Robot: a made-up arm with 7 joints. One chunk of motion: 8 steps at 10 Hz.
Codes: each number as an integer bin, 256 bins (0 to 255) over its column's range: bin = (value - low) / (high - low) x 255, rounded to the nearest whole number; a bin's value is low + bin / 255 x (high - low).
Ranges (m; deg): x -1.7..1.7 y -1.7..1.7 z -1.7..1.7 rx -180..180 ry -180..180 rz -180..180
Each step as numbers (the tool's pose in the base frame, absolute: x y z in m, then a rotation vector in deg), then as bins.
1 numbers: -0.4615 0.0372 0.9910 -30.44 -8.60 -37.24
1 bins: 93 130 202 106 121 101
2 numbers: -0.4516 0.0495 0.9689 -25.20 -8.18 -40.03
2 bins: 94 131 200 110 122 99
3 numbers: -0.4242 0.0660 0.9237 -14.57 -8.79 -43.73
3 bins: 96 132 197 117 121 97
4 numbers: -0.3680 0.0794 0.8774 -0.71 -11.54 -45.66
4 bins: 100 133 193 127 119 95
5 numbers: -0.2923 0.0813 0.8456 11.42 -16.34 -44.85
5 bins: 106 134 191 136 116 96
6 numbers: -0.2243 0.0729 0.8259 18.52 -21.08 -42.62
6 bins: 111 133 189 141 113 97
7 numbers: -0.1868 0.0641 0.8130 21.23 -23.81 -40.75
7 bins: 113 132 188 143 111 99
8 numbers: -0.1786 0.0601 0.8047 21.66 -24.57 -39.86
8 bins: 114 132 188 143 110 99
